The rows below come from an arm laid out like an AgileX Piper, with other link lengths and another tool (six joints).
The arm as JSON. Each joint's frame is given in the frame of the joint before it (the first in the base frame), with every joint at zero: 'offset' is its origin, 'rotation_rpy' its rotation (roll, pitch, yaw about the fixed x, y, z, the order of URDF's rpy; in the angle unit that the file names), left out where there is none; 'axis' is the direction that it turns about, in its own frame. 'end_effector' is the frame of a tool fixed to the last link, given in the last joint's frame.
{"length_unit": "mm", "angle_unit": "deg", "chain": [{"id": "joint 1", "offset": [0.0, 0.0, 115.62], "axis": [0.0, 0.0, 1.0]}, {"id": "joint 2", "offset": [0.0, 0.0, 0.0], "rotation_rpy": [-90.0, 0.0, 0.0], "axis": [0.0, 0.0, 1.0]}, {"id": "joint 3", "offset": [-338.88, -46.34, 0.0], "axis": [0.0, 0.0, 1.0]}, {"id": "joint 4", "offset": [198.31, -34.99, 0.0], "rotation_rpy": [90.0, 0.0, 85.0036], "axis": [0.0, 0.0, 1.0]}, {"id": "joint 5", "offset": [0.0, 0.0, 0.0], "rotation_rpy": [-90.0, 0.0, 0.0], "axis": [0.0, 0.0, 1.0]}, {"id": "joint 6", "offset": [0.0, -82.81, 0.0], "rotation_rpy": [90.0, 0.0, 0.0], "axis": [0.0, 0.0, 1.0]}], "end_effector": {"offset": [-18.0, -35.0, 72.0], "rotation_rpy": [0.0, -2.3, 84.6]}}
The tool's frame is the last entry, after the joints.
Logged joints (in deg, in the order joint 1, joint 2, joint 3, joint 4, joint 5, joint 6), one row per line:
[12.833, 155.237, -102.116, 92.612, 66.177, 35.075]
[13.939, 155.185, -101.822, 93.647, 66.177, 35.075]
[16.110, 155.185, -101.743, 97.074, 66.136, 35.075]
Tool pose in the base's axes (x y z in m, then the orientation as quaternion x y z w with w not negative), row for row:
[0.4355, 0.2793, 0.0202, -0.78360, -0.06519, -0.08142, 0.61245]
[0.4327, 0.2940, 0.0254, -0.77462, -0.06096, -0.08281, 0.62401]
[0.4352, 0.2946, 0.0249, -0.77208, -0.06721, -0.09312, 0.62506]
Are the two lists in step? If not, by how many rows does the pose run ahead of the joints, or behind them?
The pose runs 2 rows ahead of the joints: the pose in row i belongs to the joints in row i + 2.
